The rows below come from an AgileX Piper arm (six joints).
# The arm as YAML. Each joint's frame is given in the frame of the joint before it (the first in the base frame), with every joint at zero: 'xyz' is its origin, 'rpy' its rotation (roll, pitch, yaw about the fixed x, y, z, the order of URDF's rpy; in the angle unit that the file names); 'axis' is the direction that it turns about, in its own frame. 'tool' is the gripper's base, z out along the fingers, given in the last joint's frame.
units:
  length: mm
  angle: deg
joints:
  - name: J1
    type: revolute
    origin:
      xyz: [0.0, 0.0, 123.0]
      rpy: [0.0, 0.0, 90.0]
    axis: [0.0, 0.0, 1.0]
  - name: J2
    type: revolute
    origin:
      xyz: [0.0, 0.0, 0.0]
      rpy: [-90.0, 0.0, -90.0]
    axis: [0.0, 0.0, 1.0]
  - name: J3
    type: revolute
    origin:
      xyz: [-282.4, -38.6, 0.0]
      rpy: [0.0, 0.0, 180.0]
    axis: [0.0, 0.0, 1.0]
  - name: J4
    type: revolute
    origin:
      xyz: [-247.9, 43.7, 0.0]
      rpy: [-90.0, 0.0, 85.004]
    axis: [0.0, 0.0, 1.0]
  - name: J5
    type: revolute
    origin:
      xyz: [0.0, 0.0, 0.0]
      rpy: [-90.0, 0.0, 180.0]
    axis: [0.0, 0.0, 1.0]
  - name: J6
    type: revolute
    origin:
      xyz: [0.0, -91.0, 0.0]
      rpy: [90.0, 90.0, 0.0]
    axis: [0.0, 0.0, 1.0]
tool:
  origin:
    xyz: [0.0, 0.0, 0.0]
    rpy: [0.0, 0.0, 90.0]
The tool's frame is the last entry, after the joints.
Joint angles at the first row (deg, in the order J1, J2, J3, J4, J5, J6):
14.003, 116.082, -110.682, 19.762, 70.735, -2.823
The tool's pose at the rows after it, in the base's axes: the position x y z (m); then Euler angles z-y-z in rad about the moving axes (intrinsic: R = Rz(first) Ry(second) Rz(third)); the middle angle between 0 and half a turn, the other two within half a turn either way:
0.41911 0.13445 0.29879 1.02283 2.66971 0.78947
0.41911 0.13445 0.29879 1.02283 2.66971 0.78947
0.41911 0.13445 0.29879 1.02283 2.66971 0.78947
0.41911 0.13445 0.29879 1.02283 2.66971 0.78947
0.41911 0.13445 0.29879 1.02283 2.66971 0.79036
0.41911 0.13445 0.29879 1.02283 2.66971 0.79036
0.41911 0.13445 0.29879 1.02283 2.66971 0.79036
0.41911 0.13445 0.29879 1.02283 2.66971 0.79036
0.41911 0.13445 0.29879 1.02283 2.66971 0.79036
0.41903 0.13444 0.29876 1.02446 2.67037 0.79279
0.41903 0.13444 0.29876 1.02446 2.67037 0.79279
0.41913 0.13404 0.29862 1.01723 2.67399 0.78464
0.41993 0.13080 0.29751 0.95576 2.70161 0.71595
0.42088 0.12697 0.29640 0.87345 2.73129 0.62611
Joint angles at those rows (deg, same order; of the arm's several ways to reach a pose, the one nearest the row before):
14.002, 116.081, -110.679, 19.762, 70.734, -2.823
14.002, 116.081, -110.679, 19.762, 70.734, -2.823
14.002, 116.081, -110.679, 19.762, 70.734, -2.823
14.002, 116.081, -110.679, 19.762, 70.734, -2.823
14.002, 116.081, -110.679, 19.762, 70.734, -2.772
14.002, 116.081, -110.679, 19.762, 70.734, -2.772
14.002, 116.081, -110.679, 19.762, 70.734, -2.772
14.002, 116.081, -110.679, 19.762, 70.734, -2.772
14.002, 116.081, -110.679, 19.762, 70.734, -2.772
14.002, 116.082, -110.681, 19.762, 70.791, -2.716
14.002, 116.082, -110.681, 19.762, 70.791, -2.716
14.003, 116.083, -110.684, 19.466, 70.793, -2.715
14.003, 116.082, -110.681, 17.126, 70.791, -2.716
14.003, 116.083, -110.684, 14.391, 70.793, -2.666

